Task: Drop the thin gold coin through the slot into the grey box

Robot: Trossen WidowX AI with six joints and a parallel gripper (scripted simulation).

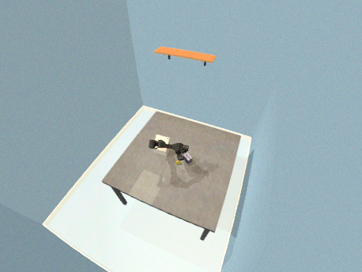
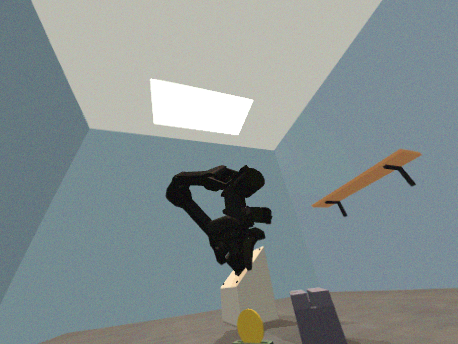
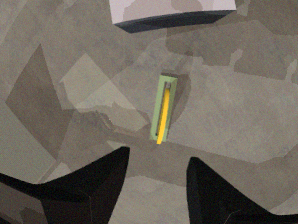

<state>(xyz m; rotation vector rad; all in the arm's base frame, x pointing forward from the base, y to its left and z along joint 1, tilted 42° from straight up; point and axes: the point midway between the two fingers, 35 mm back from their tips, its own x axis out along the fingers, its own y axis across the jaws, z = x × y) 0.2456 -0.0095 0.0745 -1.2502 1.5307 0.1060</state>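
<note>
My gripper tip is 10 cm above the gold coin and 1 cm to the left of it.
</note>
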